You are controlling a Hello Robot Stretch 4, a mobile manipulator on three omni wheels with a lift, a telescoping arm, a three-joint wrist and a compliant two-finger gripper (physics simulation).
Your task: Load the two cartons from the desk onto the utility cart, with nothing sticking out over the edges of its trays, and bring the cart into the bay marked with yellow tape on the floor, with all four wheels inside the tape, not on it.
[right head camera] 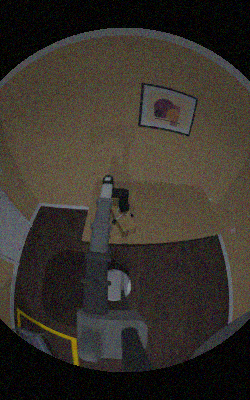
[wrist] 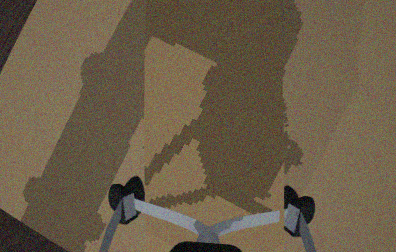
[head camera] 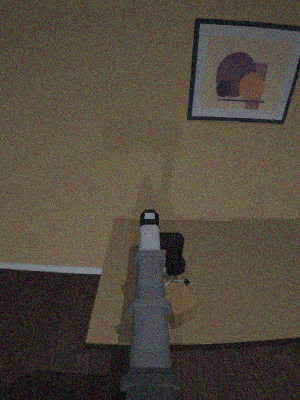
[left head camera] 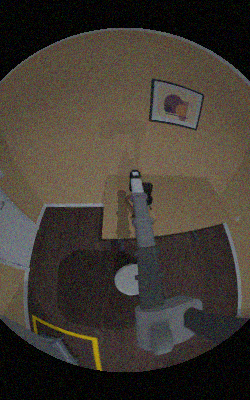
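Pixels of known places: gripper, between the fingertips: [right head camera: 122, 219] [wrist: 210, 197] [head camera: 169, 291]; robot's base, origin of its link: [right head camera: 113, 284] [left head camera: 130, 278].
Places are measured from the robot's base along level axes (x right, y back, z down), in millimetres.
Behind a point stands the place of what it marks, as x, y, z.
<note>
A tan carton [head camera: 182, 300] @(128, -485, -810) [wrist: 172, 100] @(22, -617, -810) lies on the desk [head camera: 250, 280] @(511, -640, -692) [left head camera: 185, 215] @(545, -528, -692) [right head camera: 170, 220] @(549, -579, -692) [wrist: 345, 150] @(222, -662, -692) near its left end, partly hidden by the arm in the head camera. My gripper [head camera: 175, 282] [right head camera: 123, 218] @(88, -551, -762) [wrist: 210, 197] @(88, -551, -762) is open and empty over the carton. In the wrist view its fingertips stand at the carton's left and right edges, and shadows cover much of the carton's top. Whether they touch it, I cannot tell. A second carton cannot be made out. The yellow tape [left head camera: 98, 354] [right head camera: 76, 350] shows at the lower left of both side head views. The utility cart cannot be made out with certainty.
A grey angular shape [left head camera: 55, 345] [right head camera: 35, 340] lies by the tape, too dark to identify. A round white disc [left head camera: 126, 281] @(-62, 22, -187) [right head camera: 120, 286] @(84, 16, -187) shows below the desk's front edge. A framed picture [head camera: 245, 75] @(477, -1163, -1575) [left head camera: 176, 105] @(464, -1164, -1561) [right head camera: 167, 110] @(466, -1164, -1557) hangs on the wall behind the desk.
</note>
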